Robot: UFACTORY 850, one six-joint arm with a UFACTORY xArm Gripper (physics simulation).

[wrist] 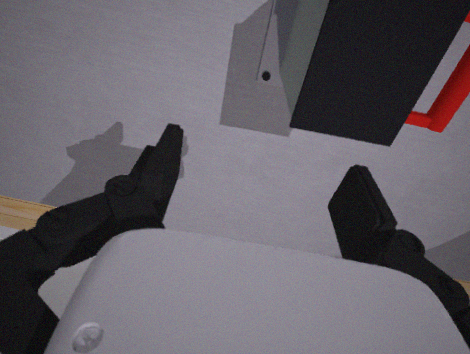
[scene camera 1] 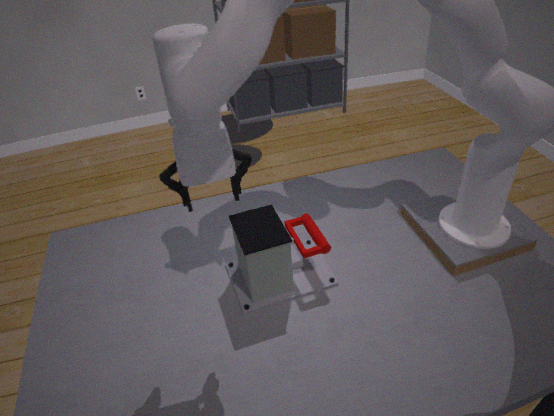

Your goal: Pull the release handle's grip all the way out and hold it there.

My gripper shows in the wrist view and in scene camera 1. One and the same spot on my gripper: (wrist: pixel 64 236) is (scene camera 1: pixel 172 179).
